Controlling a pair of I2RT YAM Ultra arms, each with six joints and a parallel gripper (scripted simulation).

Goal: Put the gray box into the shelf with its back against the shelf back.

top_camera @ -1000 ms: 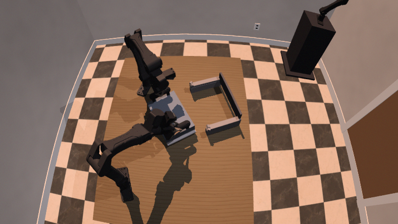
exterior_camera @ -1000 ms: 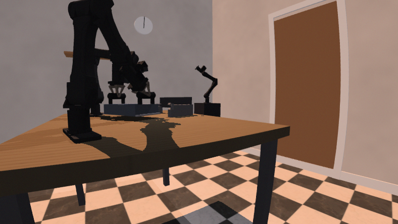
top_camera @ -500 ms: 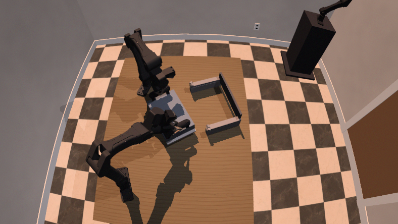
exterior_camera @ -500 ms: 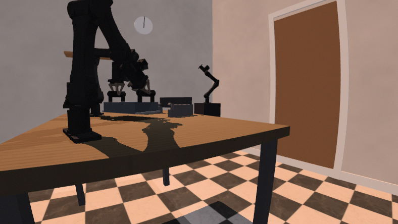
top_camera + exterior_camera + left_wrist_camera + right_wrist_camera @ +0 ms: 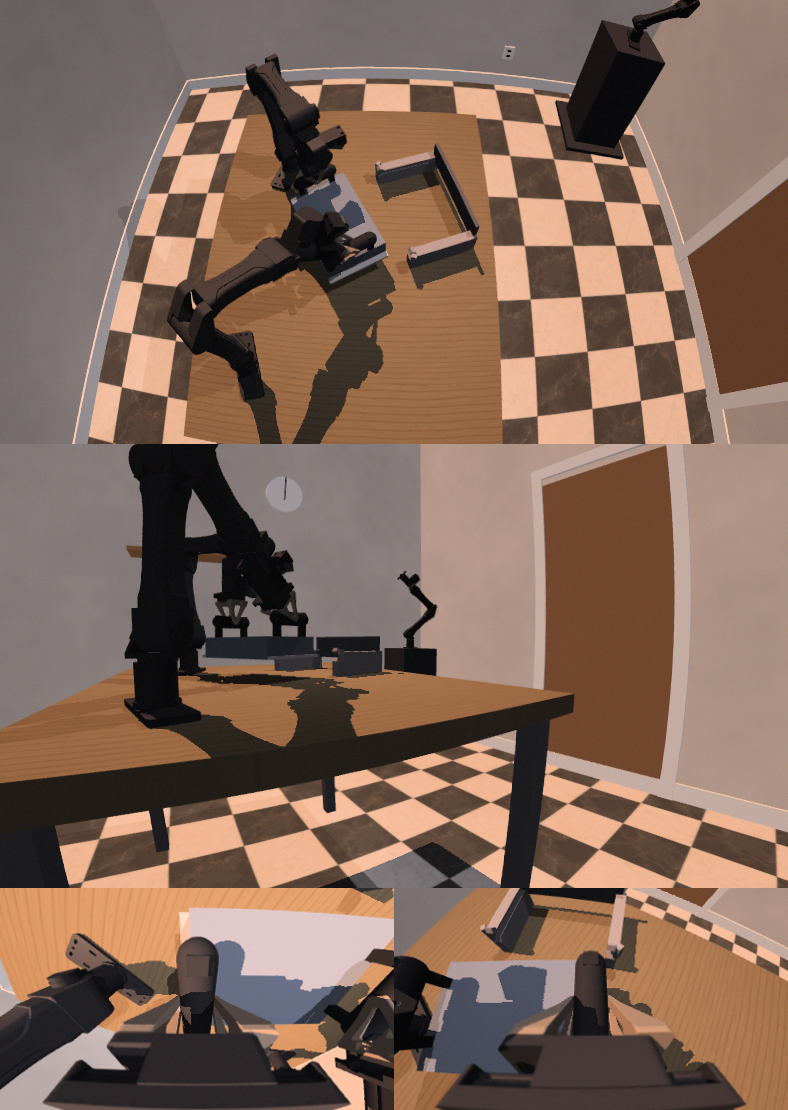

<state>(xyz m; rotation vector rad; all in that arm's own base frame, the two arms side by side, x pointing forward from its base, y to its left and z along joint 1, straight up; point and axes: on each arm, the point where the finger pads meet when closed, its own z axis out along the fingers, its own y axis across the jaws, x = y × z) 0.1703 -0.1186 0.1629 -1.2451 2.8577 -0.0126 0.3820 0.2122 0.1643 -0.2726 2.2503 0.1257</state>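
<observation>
Now: the gray box 7 cm ahead of my left hand, 10 cm to the right of it and 5 cm below it. Also, from my left hand: shelf back wall 40 cm ahead, 5 cm to the left, 8 cm below.
Now: right hand 100 mm to the right of the gray box, 70 mm past it and 50 mm above it. Round my right hand: shelf back wall: 260 mm to the left, 260 mm ahead, 80 mm below.
</observation>
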